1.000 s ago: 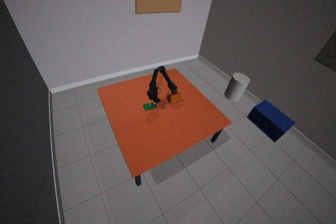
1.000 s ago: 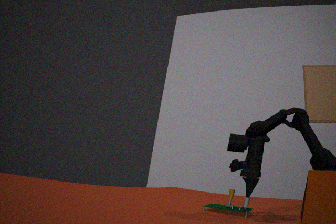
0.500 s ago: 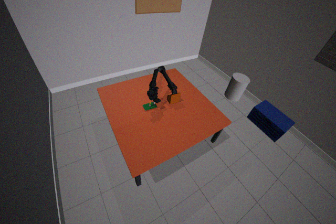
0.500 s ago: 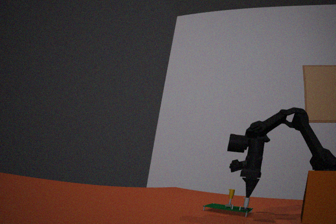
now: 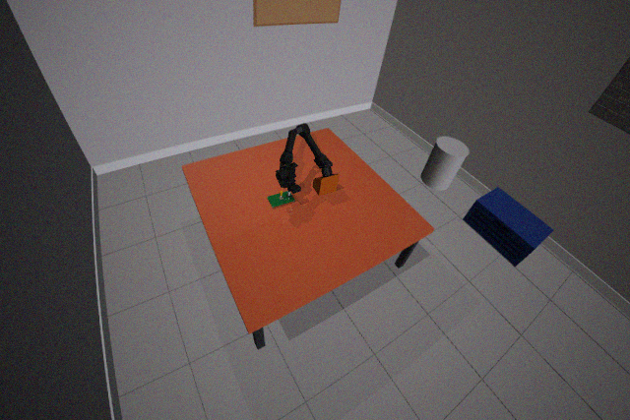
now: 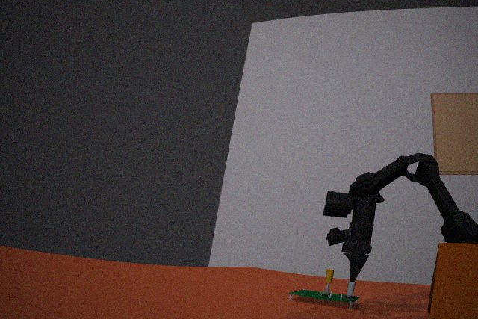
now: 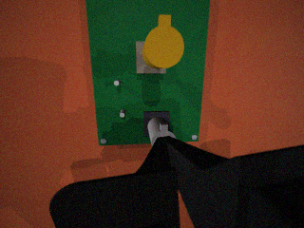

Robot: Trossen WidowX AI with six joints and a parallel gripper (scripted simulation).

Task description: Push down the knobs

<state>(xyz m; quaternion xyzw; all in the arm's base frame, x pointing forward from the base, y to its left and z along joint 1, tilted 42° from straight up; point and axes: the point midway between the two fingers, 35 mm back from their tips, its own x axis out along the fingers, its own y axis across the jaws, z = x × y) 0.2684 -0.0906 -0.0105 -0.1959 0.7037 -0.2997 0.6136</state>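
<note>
Now: gripper tip 1 cm above the grey knob. Round my gripper tip: yellow knob: 6 cm ahead, 1 cm to the right, 1 cm above.
</note>
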